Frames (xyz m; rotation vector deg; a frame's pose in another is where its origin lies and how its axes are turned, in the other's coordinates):
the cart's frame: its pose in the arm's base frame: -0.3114 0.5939 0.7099 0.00 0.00 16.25
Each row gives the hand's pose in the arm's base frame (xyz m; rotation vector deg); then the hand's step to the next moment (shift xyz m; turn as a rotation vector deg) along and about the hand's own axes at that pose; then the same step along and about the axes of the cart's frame.
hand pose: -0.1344 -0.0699 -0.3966 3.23 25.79 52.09
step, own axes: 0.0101 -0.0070 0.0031 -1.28 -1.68 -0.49
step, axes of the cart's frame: 0.0124 0.0004 -0.0024 -0.22 -2.12 -0.39
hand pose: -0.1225 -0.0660 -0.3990 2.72 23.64 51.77
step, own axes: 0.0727 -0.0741 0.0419 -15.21 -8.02 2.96
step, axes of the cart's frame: 0.1108 -0.0163 -0.0010 -5.70 -15.35 6.02
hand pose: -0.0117 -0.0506 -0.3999 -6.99 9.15 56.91
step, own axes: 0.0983 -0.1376 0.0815 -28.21 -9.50 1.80
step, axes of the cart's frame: 0.1735 -0.0290 0.0654 -14.55 -24.96 7.39
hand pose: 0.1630 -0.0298 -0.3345 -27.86 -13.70 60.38
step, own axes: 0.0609 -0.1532 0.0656 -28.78 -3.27 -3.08
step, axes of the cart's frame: 0.1182 -0.0247 0.1300 -17.30 -23.43 0.10
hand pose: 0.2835 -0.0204 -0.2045 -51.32 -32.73 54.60
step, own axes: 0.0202 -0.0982 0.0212 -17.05 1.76 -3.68
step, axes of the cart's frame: 0.0355 -0.0119 0.0954 -10.40 -13.52 -4.06
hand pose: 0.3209 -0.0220 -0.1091 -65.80 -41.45 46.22
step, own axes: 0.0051 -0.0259 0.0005 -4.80 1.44 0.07
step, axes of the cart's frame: 0.0063 -0.0026 0.0255 -3.76 -2.80 -1.77
